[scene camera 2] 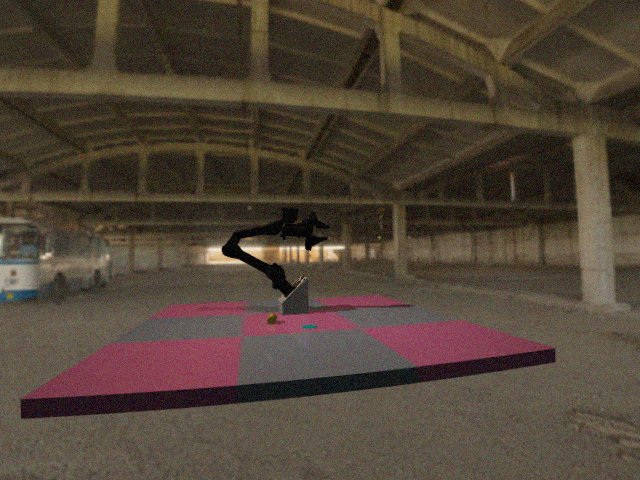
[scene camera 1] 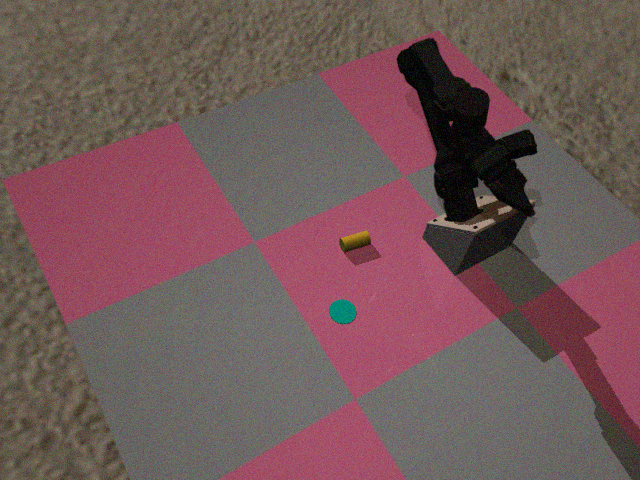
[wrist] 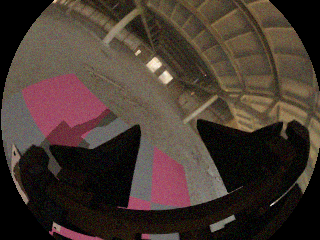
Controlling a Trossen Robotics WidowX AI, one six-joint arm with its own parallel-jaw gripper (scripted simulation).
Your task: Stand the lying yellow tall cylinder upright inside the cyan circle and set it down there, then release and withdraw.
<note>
My gripper (scene camera 1: 529,211) is open, with nothing in its grasp.
My gripper shows as well in the wrist view (wrist: 169,125).
</note>
